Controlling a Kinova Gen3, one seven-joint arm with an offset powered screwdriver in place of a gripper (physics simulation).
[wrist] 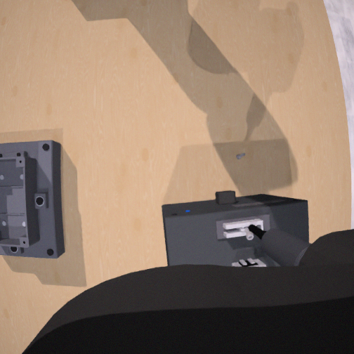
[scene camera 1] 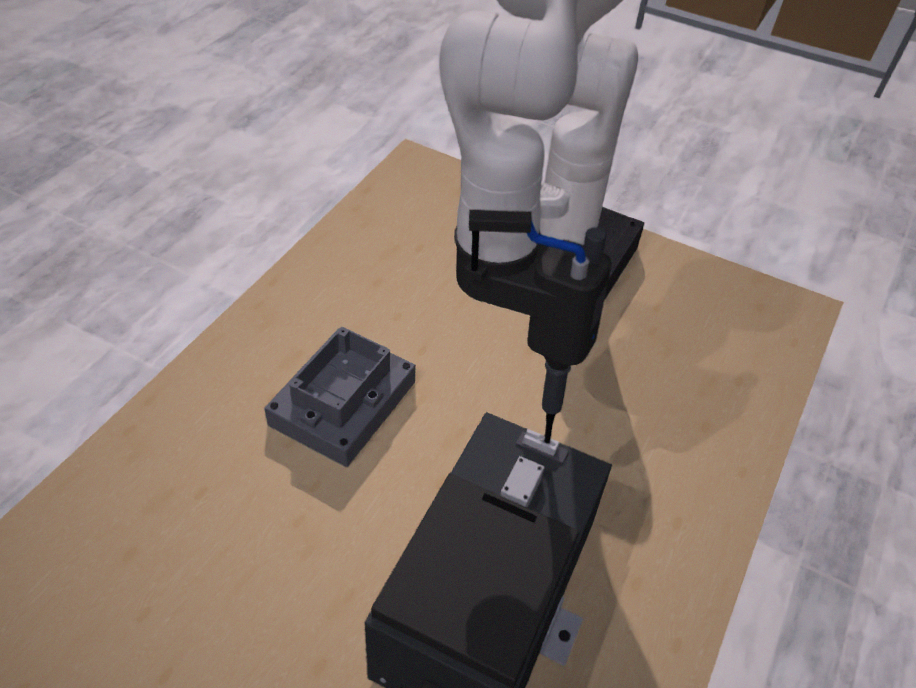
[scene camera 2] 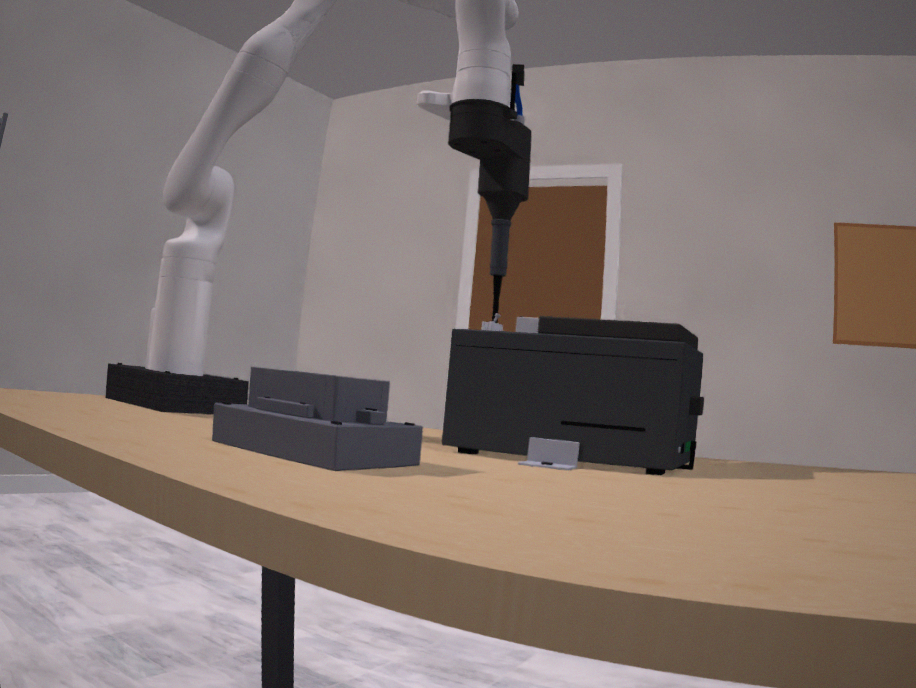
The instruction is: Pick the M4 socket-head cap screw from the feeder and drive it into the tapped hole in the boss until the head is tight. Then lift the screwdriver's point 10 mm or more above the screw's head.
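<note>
The screwdriver point(scene camera 1: 547, 439) point(scene camera 2: 495, 316) point(wrist: 252, 228) points down, its bit tip at the pale pick-up block point(scene camera 1: 540, 442) point(wrist: 235, 225) on top of the dark feeder point(scene camera 1: 473, 548) point(scene camera 2: 562, 385) point(wrist: 195, 240). A small light screw point(wrist: 250, 235) point(scene camera 2: 497, 317) shows right at the bit tip, seemingly tilted over the block; whether the bit holds it is too small to tell. The grey housing point(scene camera 1: 356, 423) point(scene camera 2: 273, 436) point(wrist: 52, 170) stands apart from the feeder. It has side bosses with dark holes, one boss point(scene camera 1: 372, 396) point(wrist: 40, 200) near its middle; which hole is the tapped one cannot be told.
A small grey screw-like piece point(wrist: 240, 156) lies on the wooden table point(scene camera 1: 244, 533) point(scene camera 2: 518, 518) point(wrist: 115, 100), in the feeder's shadow. A white plate point(scene camera 1: 522, 479) sits on the feeder behind the pick-up block. A small metal bracket point(scene camera 1: 564, 636) point(scene camera 2: 551, 451) shows beside the feeder.
</note>
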